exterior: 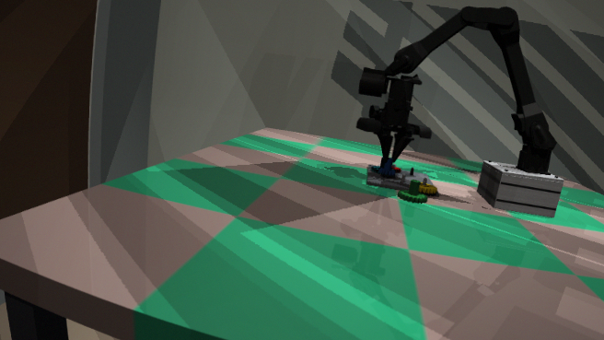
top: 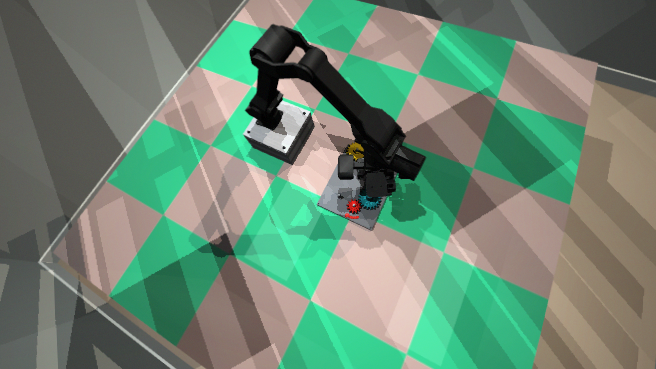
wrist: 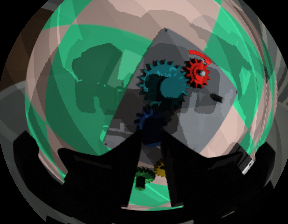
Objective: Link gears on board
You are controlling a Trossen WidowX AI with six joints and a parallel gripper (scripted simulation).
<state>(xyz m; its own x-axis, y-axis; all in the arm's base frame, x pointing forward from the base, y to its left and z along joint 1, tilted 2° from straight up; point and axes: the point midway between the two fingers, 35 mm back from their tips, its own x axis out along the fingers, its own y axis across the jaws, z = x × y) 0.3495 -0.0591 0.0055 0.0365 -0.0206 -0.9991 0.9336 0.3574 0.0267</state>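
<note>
My gripper tip is 1 cm above the blue gear. Also, from my gripper tip: yellow gear: 8 cm to the left, 8 cm behind, 3 cm below; red gear: 9 cm to the right, 3 cm below, 3 cm behind; teal gear: 5 cm to the right, 2 cm below.
</note>
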